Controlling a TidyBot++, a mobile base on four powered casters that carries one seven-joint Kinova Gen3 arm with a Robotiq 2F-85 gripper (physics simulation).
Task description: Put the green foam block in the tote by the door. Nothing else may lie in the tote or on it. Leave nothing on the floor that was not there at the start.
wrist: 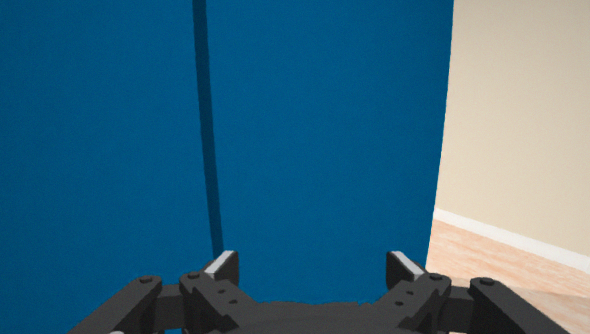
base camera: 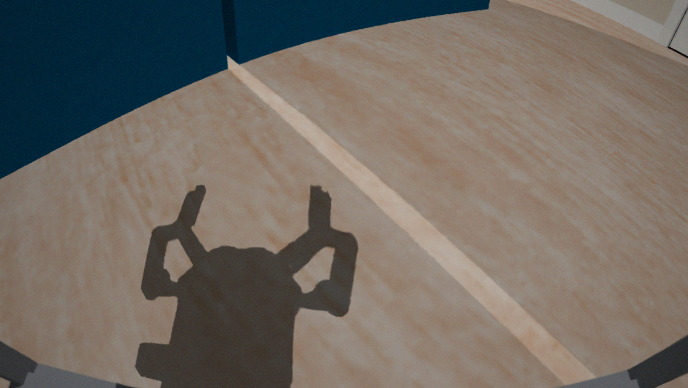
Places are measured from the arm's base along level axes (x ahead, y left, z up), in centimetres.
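Pixels of known places: gripper, between the fingertips: [wrist: 311, 268].
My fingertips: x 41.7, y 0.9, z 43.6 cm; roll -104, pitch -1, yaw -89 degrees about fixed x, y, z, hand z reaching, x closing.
Behind a point stands the place of what it marks.
My gripper [wrist: 311, 268] {x 41.7, y 0.9, z 43.6 cm} is open and empty in the wrist view, its two fingers wide apart in front of a large blue surface [wrist: 320, 140] {x 96.8, y -1.5, z 42.9 cm}. The gripper's shadow, with both fingers spread, falls on the floor in the base camera view. The green foam block and the tote do not show in either view.
The large blue surface [base camera: 110, 50] {x 64.8, y 40.0, z -26.0 cm}, with a dark vertical band, rises from the floor [base camera: 475, 150] {x 53.7, y -20.7, z -39.6 cm} at the upper left of the base camera view. A beige wall [wrist: 520, 110] {x 193.6, y -129.5, z 48.6 cm} with a white baseboard [wrist: 515, 239] {x 184.0, y -135.2, z -34.3 cm} stands to its right in the wrist view.
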